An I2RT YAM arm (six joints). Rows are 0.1 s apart.
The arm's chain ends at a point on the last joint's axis. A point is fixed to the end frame.
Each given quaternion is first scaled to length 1.
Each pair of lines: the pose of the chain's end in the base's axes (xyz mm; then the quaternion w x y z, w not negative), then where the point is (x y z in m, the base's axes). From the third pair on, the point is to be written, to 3 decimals.
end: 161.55 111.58 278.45 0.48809 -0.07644 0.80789 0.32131
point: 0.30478 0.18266 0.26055
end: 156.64 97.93 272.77 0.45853 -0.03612 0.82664 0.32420
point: 0.30083 0.16301 0.24344
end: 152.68 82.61 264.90 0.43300 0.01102 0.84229 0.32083
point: 0.298 0.139 0.225
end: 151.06 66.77 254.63 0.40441 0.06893 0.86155 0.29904
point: 0.296 0.109 0.199
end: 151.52 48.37 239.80 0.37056 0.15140 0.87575 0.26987
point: 0.293 0.071 0.167
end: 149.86 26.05 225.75 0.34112 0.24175 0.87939 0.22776
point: 0.284 0.025 0.137
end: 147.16 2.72 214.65 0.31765 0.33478 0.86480 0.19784
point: 0.271 -0.019 0.114
